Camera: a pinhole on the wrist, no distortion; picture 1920 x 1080 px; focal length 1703.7 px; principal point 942.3 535.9 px. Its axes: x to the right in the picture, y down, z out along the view. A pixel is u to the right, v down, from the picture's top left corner.
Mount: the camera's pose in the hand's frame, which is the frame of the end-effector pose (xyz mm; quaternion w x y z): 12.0 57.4 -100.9 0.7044 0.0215 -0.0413 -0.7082
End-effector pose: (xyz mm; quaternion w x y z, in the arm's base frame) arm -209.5 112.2 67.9 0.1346 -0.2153 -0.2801 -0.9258
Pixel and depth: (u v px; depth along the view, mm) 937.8 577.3 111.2
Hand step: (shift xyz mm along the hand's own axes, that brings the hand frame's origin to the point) 4.8 60.8 10.0
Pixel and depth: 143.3 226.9 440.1
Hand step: -105.2 276.5 324.5
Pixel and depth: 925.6 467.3 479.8
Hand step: -49.7 75.7 375.0
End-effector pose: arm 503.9 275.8 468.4 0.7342 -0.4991 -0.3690 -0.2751
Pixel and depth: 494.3 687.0 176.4
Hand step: 12.3 108.7 74.8
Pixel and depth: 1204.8 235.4 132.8
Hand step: -23.2 40.8 29.8
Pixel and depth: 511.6 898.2 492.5
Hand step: 73.5 195.3 395.3
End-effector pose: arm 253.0 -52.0 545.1 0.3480 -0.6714 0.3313 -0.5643
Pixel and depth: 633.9 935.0 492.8
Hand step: 83.9 160.0 397.5
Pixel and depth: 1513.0 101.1 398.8
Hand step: -125.6 -64.5 290.8
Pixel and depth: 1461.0 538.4 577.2
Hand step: -39.5 -102.0 478.7
